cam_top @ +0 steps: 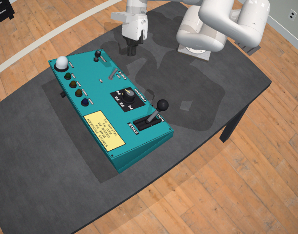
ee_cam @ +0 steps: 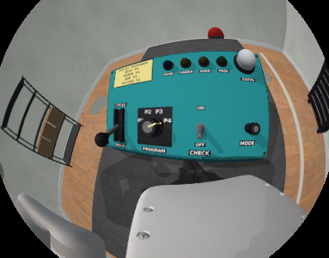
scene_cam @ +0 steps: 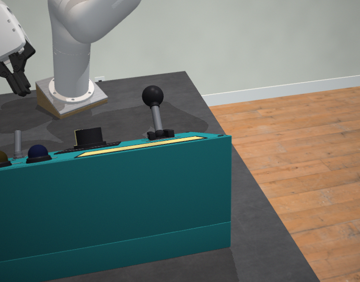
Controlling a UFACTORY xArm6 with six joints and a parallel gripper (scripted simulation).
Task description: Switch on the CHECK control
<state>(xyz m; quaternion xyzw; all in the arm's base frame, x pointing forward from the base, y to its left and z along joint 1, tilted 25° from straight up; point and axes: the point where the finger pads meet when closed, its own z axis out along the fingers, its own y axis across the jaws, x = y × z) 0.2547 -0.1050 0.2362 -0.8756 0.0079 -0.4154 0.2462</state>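
Now: the check toggle 9 cm ahead of my hand, 8 cm below it and 1 cm to the right of it. Also, from my hand: teal console (14 cm ahead, 10 cm below, 5 cm to the left); mode knob (13 cm to the right, 9 cm ahead, 7 cm below); program dial (11 cm ahead, 10 cm to the left, 7 cm below).
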